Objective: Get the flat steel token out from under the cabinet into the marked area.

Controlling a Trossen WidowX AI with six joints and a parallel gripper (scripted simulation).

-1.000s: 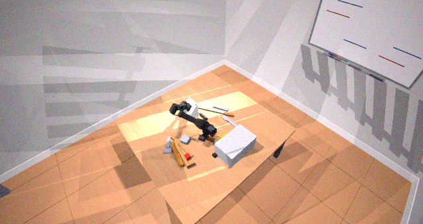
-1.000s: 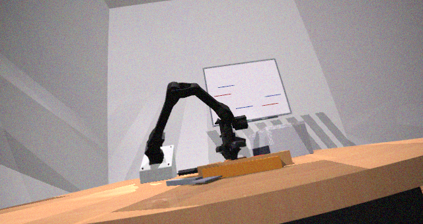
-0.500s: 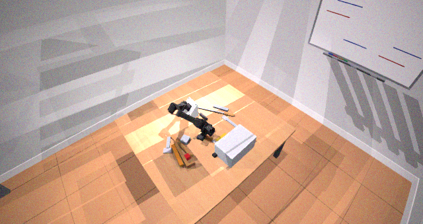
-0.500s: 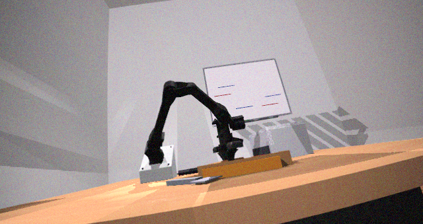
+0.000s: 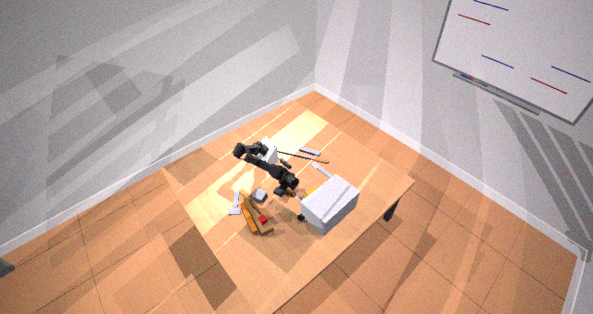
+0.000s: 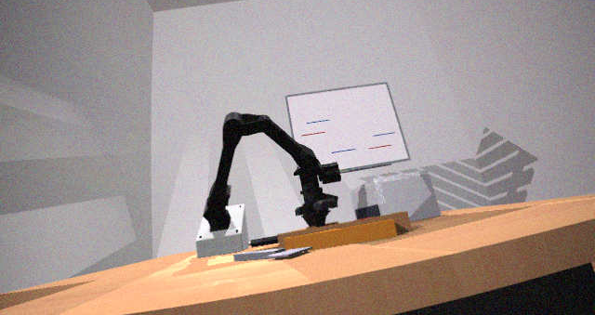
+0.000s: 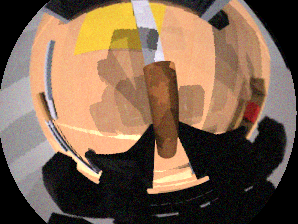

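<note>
Right now my gripper tip is 150 mm to the left of the grey block, 70 mm past it and 10 mm below it. Round my gripper tip: orange bar 290 mm to the right, 20 mm ahead, 10 mm above; then thin wooden stick 210 mm to the right, 40 mm behind; then red block 230 mm to the right, 90 mm ahead, 10 mm above.
</note>
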